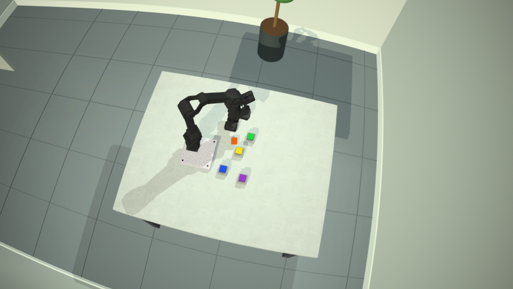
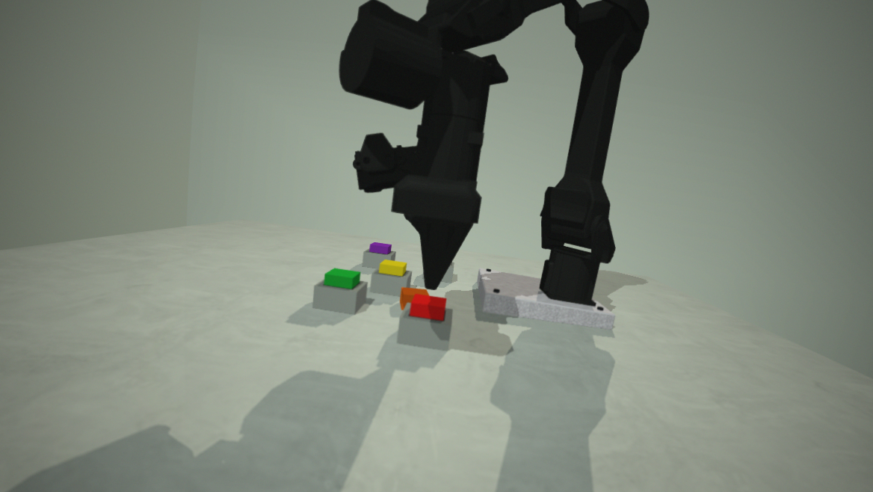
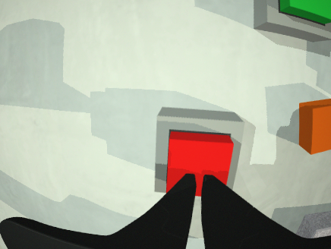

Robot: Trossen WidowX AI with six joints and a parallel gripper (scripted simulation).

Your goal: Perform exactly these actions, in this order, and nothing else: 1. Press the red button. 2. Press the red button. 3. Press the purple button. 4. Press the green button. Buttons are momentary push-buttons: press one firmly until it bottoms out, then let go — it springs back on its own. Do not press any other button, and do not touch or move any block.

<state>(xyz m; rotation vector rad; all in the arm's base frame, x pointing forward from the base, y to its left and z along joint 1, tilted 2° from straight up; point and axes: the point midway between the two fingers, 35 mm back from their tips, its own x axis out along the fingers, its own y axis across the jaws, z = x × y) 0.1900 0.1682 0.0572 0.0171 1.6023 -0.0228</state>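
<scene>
My gripper tip is 20 mm above the red button. From my gripper tip the other things lie so: orange block: 90 mm to the right, 40 mm below, 20 mm ahead; green button: 100 mm ahead, 60 mm to the right, 20 mm below; yellow button: 150 mm to the right, 60 mm ahead, 20 mm below.
</scene>
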